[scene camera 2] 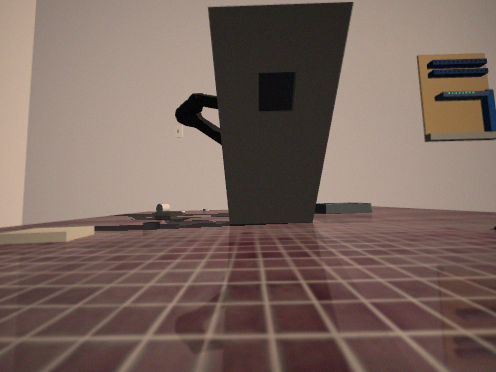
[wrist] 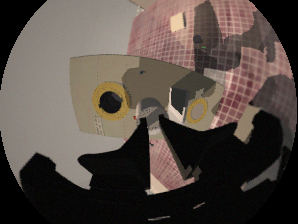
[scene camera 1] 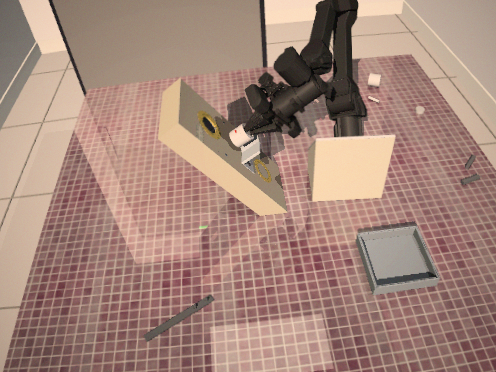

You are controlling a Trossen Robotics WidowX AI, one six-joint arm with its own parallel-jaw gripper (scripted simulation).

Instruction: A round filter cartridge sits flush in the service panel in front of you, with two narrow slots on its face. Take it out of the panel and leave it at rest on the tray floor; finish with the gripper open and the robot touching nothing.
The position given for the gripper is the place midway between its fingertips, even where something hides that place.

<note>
In view: the gripper (scene camera 1: 246, 132), a round filter cartridge (wrist: 149, 108) and a beige service panel (scene camera 1: 194, 130).
The gripper also shows in the wrist view (wrist: 152, 120). The beige service panel shows as well in the wrist view (wrist: 106, 89). Scene camera 2 misses the round filter cartridge, which is hidden by the beige service panel.
</note>
